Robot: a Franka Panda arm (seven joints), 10 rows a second.
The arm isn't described. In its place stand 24 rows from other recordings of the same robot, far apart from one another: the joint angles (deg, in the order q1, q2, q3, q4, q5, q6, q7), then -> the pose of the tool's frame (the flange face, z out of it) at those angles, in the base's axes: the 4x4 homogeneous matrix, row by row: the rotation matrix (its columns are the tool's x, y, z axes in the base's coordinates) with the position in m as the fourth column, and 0 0 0 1 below.
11.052, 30.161, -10.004, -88.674, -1.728, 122.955, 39.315 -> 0.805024, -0.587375, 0.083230, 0.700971; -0.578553, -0.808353, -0.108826, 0.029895; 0.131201, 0.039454, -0.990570, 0.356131; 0, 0, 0, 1
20.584, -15.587, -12.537, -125.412, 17.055, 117.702, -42.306 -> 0.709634, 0.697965, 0.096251, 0.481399; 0.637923, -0.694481, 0.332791, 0.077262; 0.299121, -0.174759, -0.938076, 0.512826; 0, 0, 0, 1
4.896, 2.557, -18.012, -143.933, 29.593, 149.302, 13.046 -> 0.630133, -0.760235, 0.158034, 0.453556; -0.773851, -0.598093, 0.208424, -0.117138; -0.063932, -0.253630, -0.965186, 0.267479; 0, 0, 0, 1
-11.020, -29.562, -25.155, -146.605, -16.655, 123.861, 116.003 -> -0.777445, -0.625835, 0.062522, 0.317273; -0.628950, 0.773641, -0.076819, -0.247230; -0.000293, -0.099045, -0.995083, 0.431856; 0, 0, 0, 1
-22.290, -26.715, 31.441, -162.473, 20.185, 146.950, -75.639 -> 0.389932, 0.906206, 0.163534, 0.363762; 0.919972, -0.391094, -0.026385, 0.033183; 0.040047, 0.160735, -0.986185, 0.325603; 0, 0, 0, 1
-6.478, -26.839, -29.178, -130.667, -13.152, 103.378, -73.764 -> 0.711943, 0.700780, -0.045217, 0.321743; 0.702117, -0.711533, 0.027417, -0.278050; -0.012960, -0.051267, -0.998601, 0.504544; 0, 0, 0, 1
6.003, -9.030, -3.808, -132.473, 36.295, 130.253, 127.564 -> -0.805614, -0.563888, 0.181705, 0.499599; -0.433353, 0.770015, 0.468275, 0.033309; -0.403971, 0.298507, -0.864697, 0.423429; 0, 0, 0, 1
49.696, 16.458, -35.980, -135.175, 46.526, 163.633, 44.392 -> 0.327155, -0.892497, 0.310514, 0.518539; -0.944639, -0.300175, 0.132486, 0.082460; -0.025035, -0.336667, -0.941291, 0.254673; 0, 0, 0, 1
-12.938, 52.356, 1.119, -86.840, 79.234, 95.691, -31.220 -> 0.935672, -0.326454, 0.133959, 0.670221; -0.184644, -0.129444, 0.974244, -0.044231; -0.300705, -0.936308, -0.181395, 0.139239; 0, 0, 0, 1
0.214, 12.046, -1.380, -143.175, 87.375, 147.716, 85.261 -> -0.884612, -0.316371, 0.342596, 0.440374; -0.100192, 0.846453, 0.522953, -0.026698; -0.455438, 0.428284, -0.780480, 0.186396; 0, 0, 0, 1
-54.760, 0.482, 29.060, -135.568, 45.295, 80.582, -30.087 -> 0.898109, -0.363539, -0.247466, 0.395998; 0.072776, -0.432095, 0.898887, -0.095916; -0.433709, -0.825308, -0.361612, 0.321402; 0, 0, 0, 1
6.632, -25.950, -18.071, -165.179, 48.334, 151.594, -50.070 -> 0.917864, 0.057080, 0.392770, 0.343061; -0.119672, -0.903747, 0.410999, -0.076587; 0.378424, -0.424245, -0.822686, 0.315399; 0, 0, 0, 1
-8.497, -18.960, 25.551, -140.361, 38.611, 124.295, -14.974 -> 0.986548, 0.163297, 0.007553, 0.419839; 0.145960, -0.900733, 0.409116, 0.156703; 0.073611, -0.402510, -0.912451, 0.416053; 0, 0, 0, 1
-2.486, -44.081, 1.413, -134.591, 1.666, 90.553, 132.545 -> -0.695045, -0.718966, 0.000908, 0.312359; -0.718907, 0.695004, 0.011901, -0.000532; -0.009187, 0.007619, -0.999929, 0.589445; 0, 0, 0, 1
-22.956, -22.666, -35.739, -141.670, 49.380, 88.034, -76.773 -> 0.753553, 0.421213, 0.504715, 0.259855; -0.210365, -0.572881, 0.792183, -0.278481; 0.622820, -0.703126, -0.343088, 0.429980; 0, 0, 0, 1
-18.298, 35.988, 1.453, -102.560, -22.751, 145.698, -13.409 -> 0.967718, 0.235201, 0.090567, 0.640730; 0.250446, -0.937678, -0.240908, -0.190473; 0.028261, 0.255813, -0.966313, 0.211346; 0, 0, 0, 1
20.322, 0.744, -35.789, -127.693, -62.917, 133.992, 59.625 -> 0.809141, -0.566103, 0.157536, 0.518579; -0.302991, -0.631650, -0.713593, -0.157719; 0.503475, 0.529666, -0.682618, 0.384031; 0, 0, 0, 1
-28.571, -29.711, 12.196, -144.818, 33.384, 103.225, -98.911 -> 0.358215, 0.933638, -0.001529, 0.368734; 0.824899, -0.315727, 0.468890, -0.058580; 0.437291, -0.169224, -0.883255, 0.440784; 0, 0, 0, 1
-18.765, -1.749, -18.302, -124.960, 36.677, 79.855, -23.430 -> 0.902385, -0.417741, -0.105804, 0.396676; -0.156016, -0.545572, 0.823414, -0.209823; -0.401698, -0.726529, -0.557490, 0.391875; 0, 0, 0, 1
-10.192, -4.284, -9.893, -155.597, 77.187, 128.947, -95.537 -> 0.849076, 0.340943, 0.403519, 0.361990; -0.019250, -0.743374, 0.668599, -0.101864; 0.527920, -0.575459, -0.624618, 0.234944; 0, 0, 0, 1
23.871, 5.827, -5.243, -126.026, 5.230, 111.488, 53.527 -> 0.744465, -0.567800, -0.351249, 0.472475; -0.617336, -0.785771, -0.038219, 0.165798; -0.254301, 0.245291, -0.935502, 0.313657; 0, 0, 0, 1
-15.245, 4.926, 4.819, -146.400, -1.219, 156.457, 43.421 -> 0.601802, -0.793773, 0.088088, 0.455789; -0.795808, -0.605295, -0.017572, -0.082545; 0.067267, -0.059526, -0.995958, 0.244869; 0, 0, 0, 1
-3.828, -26.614, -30.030, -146.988, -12.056, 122.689, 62.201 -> 0.057577, -0.998106, 0.021672, 0.331631; -0.997402, -0.056567, 0.044609, -0.229447; -0.043299, -0.024184, -0.998769, 0.401021; 0, 0, 0, 1
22.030, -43.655, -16.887, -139.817, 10.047, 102.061, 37.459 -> 0.867732, -0.496603, 0.020678, 0.336119; -0.467586, -0.801509, 0.372756, 0.026703; -0.168538, -0.333121, -0.927699, 0.554470; 0, 0, 0, 1
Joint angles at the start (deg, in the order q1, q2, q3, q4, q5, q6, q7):
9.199, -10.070, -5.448, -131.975, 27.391, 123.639, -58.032
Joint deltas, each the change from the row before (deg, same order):
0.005, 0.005, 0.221, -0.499, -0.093, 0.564, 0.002
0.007, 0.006, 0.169, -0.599, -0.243, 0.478, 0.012
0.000, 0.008, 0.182, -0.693, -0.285, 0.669, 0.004
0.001, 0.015, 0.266, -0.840, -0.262, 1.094, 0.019
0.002, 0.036, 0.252, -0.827, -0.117, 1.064, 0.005
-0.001, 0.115, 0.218, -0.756, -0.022, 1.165, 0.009
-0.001, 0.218, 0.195, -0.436, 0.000, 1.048, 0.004
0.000, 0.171, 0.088, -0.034, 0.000, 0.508, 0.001
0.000, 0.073, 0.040, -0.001, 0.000, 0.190, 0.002
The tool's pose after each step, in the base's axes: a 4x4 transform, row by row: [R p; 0 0 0 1], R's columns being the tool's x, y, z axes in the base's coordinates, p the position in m. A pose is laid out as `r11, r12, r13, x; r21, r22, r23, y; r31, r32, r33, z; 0, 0, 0, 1`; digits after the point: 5 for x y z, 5 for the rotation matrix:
0.67508, 0.73592, 0.05194, 0.48572; 0.66165, -0.63508, 0.39860, 0.05098; 0.32633, -0.23472, -0.91565, 0.42180; 0, 0, 0, 1
0.67465, 0.73653, 0.04865, 0.48388; 0.66503, -0.63512, 0.39288, 0.05178; 0.32027, -0.23270, -0.91830, 0.41753; 0, 0, 0, 1
0.67411, 0.73714, 0.04695, 0.48192; 0.66844, -0.63586, 0.38583, 0.05240; 0.31427, -0.22871, -0.92137, 0.41276; 0, 0, 0, 1
0.67342, 0.73759, 0.04960, 0.47994; 0.67114, -0.63812, 0.37732, 0.05332; 0.30996, -0.22081, -0.92475, 0.40739; 0, 0, 0, 1
0.67367, 0.73719, 0.05206, 0.47794; 0.67241, -0.64066, 0.37070, 0.05421; 0.30664, -0.21473, -0.92729, 0.40198; 0, 0, 0, 1
0.67501, 0.73563, 0.05660, 0.47648; 0.67187, -0.64458, 0.36483, 0.05475; 0.30486, -0.20824, -0.92935, 0.39667; 0, 0, 0, 1
0.67561, 0.73457, 0.06285, 0.47634; 0.67120, -0.64811, 0.35979, 0.05531; 0.30502, -0.20089, -0.93092, 0.39289; 0, 0, 0, 1
0.67537, 0.73436, 0.06775, 0.47716; 0.67077, -0.64986, 0.35743, 0.05560; 0.30651, -0.19595, -0.93148, 0.39192; 0, 0, 0, 1
0.67520, 0.73435, 0.06958, 0.47751; 0.67068, -0.65044, 0.35653, 0.05578; 0.30708, -0.19406, -0.93169, 0.39157; 0, 0, 0, 1

